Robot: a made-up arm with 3 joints.
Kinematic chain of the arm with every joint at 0, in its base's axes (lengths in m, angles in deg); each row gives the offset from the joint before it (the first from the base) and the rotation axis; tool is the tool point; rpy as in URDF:
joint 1: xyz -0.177 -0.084 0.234 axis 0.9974 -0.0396 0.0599
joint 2: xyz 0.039 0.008 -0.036 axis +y
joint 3: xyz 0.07 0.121 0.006 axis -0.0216 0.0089 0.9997
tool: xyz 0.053 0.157 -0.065 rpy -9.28 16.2 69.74
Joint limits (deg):
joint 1: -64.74..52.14
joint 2: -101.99..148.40
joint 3: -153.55..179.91
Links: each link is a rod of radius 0.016 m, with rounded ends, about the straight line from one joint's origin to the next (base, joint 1, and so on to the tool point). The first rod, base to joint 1, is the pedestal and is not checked.
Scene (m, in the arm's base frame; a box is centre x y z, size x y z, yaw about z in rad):
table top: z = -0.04
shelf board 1: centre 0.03 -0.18 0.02 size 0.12 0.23 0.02 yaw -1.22
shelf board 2: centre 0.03 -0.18 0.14 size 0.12 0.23 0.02 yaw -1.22
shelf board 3: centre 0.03 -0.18 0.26 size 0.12 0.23 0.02 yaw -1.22
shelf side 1: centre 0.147 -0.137 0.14 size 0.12 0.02 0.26 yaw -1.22
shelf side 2: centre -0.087 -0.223 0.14 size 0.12 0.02 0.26 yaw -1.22
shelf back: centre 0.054 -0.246 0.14 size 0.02 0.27 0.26 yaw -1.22
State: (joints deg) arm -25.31 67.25 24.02
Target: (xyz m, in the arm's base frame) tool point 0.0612 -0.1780 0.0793
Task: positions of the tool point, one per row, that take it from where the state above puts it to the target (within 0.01 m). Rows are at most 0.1 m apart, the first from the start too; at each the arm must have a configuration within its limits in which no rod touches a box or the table.
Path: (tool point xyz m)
1: -0.1249 0.1602 0.0108
2: -0.0671 0.1789 0.0354
3: -0.0067 0.1803 0.0820
4: 0.0441 0.1568 0.1398
5: 0.0552 0.1058 0.1069
6: 0.0541 0.0495 0.0856
7: 0.0410 -0.0065 0.0767
8: 0.0169 -0.0570 0.0793
9: 0.0312 -0.0867 0.0728
10: 0.0435 -0.1169 0.0709
11: 0.0536 -0.1473 0.0731
12: 0.0612 -0.1780 0.0793

